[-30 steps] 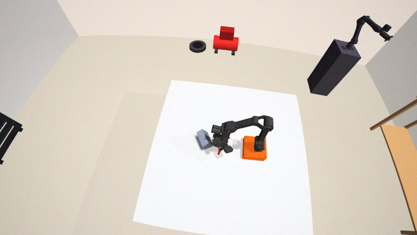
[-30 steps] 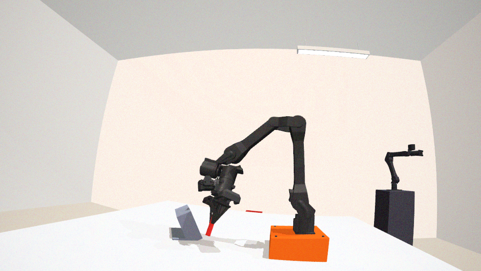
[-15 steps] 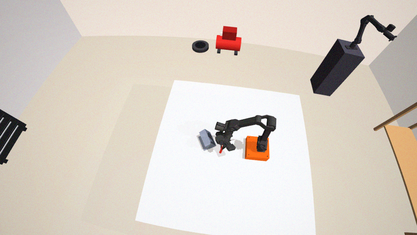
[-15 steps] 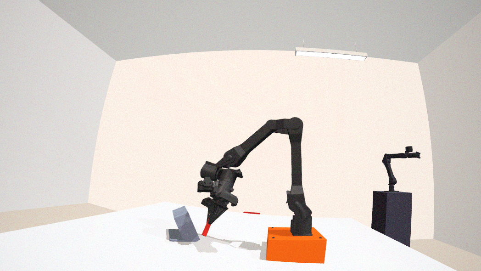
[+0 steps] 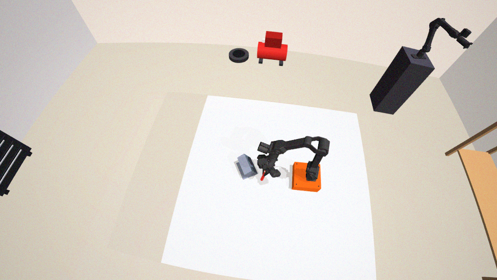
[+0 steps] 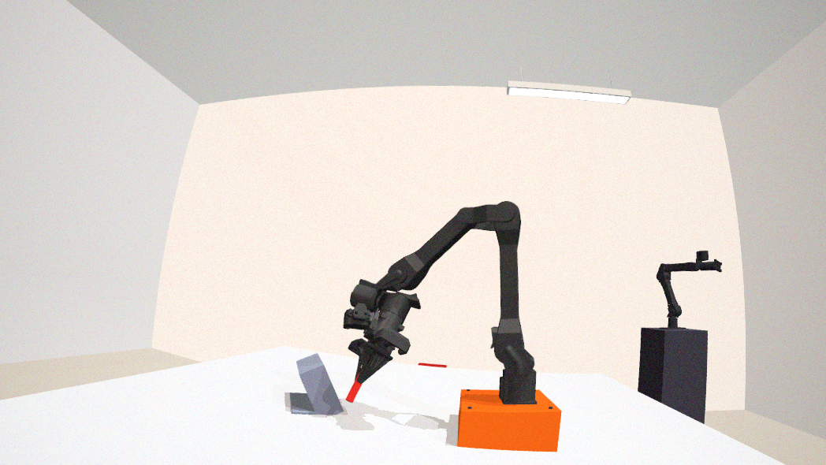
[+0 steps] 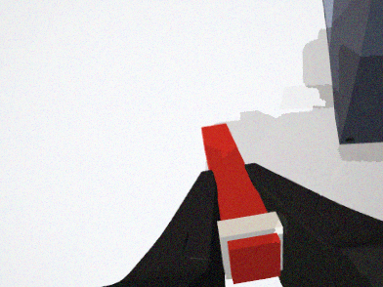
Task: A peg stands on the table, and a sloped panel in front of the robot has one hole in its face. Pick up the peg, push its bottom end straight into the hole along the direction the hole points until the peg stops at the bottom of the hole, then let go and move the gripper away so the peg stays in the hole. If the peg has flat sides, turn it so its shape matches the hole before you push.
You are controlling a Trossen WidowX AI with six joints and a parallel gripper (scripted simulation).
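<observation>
The panel is 11 cm ahead of my gripper tip, 7 cm to the right of it and 4 cm below it. The rest, counted from my gripper tip: peg 1 cm to the right, 1 cm above.
</observation>
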